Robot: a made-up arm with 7 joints.
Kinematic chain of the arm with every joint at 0, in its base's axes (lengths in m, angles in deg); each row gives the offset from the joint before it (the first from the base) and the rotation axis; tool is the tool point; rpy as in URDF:
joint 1: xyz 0 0 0.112 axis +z
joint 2: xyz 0 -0.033 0.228 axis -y
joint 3: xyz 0 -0.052 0.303 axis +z
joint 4: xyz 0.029 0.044 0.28 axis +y
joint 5: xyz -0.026 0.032 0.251 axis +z
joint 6: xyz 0 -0.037 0.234 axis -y
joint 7: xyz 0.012 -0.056 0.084 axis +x
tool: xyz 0 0 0 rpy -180 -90 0
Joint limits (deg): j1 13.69..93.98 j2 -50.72..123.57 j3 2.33..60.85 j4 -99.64..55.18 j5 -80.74..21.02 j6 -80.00..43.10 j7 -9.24..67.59
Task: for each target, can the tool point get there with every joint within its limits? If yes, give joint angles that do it. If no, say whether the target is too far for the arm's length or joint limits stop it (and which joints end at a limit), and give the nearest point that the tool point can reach.
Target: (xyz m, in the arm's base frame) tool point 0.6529 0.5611 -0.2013
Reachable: no: joint limits stop it (at a limit: joint 1, joint 2, joint 4, joint 5) | nearest point 0.4181 -0.0577 -0.1959 | short by 0.662 m
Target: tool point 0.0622 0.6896 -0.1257
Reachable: no: joint limits stop it (at a limit: joint 2, joint 3, joint 4, joint 5, joint 6) | nearest point 0.0822 0.9117 0.4707 | short by 0.637 m
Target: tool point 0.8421 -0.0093 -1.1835
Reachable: no: too far | nearest point 0.3913 -0.3051 -0.4371 | short by 0.921 m
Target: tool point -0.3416 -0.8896 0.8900
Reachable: yes | joints 53.91 55.15 52.11 -17.48 -49.35 -53.78 36.59
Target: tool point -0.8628 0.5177 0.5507
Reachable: no: joint limits stop it (at a limit: joint 1, joint 3, joint 4, joint 5) | nearest point -0.8824 0.1597 0.5812 | short by 0.360 m
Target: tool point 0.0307 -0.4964 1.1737
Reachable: yes | joints 27.94 -6.64 47.97 -58.40 -59.36 -37.05 14.69
